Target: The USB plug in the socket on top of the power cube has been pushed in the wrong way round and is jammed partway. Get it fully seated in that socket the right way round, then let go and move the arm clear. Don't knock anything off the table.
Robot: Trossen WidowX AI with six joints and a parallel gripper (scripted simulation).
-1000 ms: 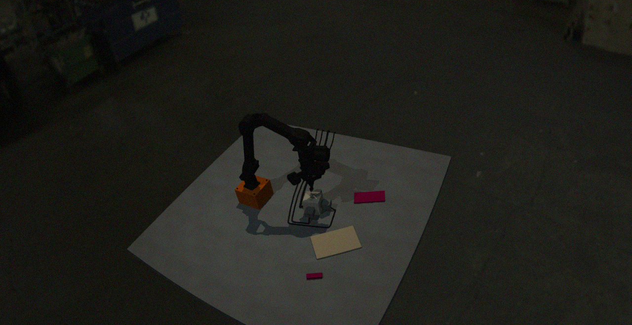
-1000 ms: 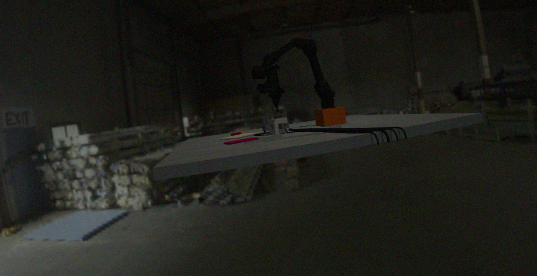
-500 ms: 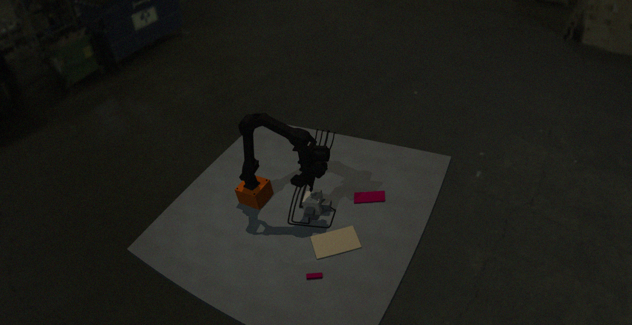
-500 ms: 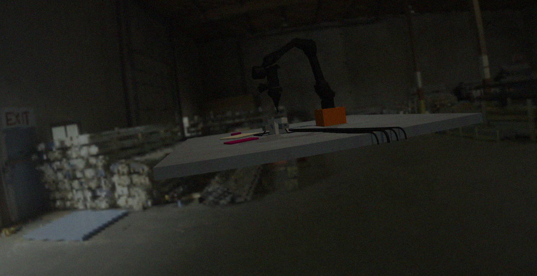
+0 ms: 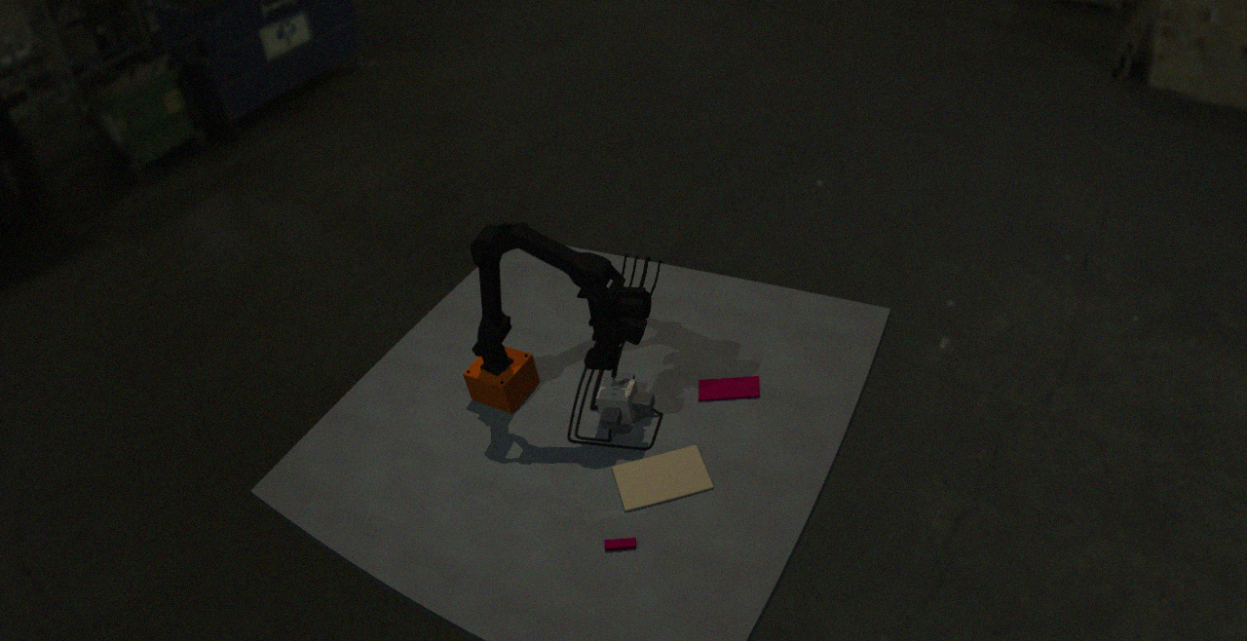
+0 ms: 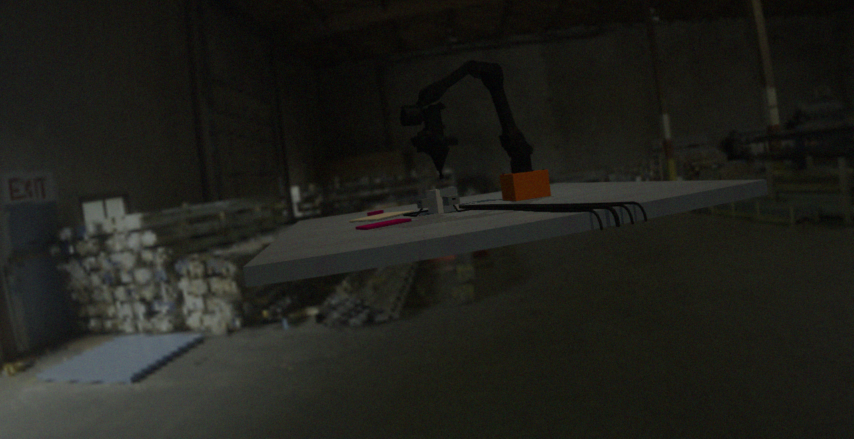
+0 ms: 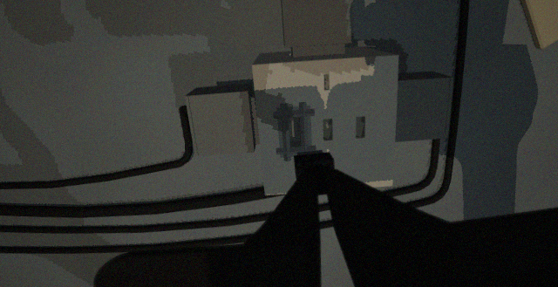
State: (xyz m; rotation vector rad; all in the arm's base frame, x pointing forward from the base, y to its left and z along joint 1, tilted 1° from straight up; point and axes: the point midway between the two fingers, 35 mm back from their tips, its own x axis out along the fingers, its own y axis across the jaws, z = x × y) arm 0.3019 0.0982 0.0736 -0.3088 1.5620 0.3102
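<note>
My gripper tip is now 2 cm above the dark USB plug. From my gripper tip the other things lie so: beige card 21 cm ahead, 14 cm to the right, 13 cm below; then magenta block 20 cm ahead, 17 cm to the left, 13 cm below; then USB socket 7 cm below, 1 cm to the left.
</note>
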